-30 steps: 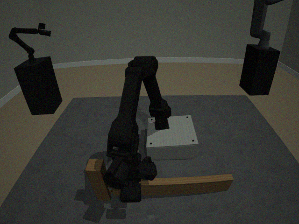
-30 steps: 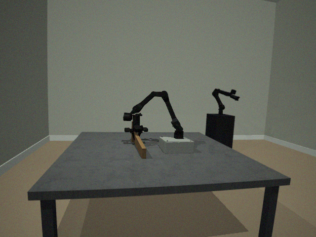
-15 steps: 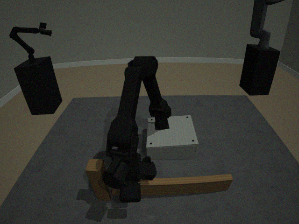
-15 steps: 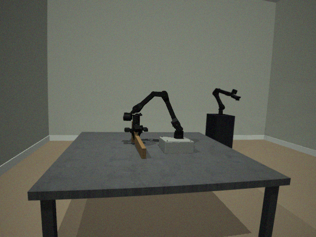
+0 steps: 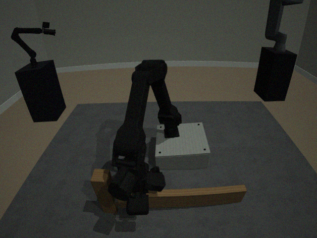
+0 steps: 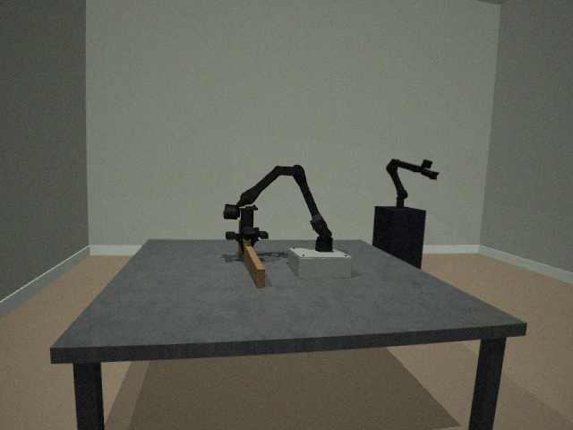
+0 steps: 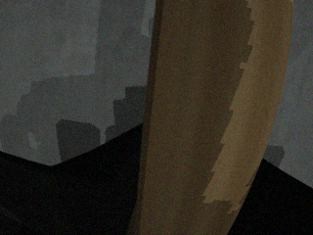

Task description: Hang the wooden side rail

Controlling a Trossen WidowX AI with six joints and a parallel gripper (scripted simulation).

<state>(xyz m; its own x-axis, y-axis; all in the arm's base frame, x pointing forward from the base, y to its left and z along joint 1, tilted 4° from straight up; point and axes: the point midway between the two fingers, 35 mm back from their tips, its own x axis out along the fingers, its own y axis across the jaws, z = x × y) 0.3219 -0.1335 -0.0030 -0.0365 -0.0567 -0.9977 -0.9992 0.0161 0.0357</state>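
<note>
The wooden headboard post is 110 mm to the right of my gripper tip and 40 mm above it.
</note>
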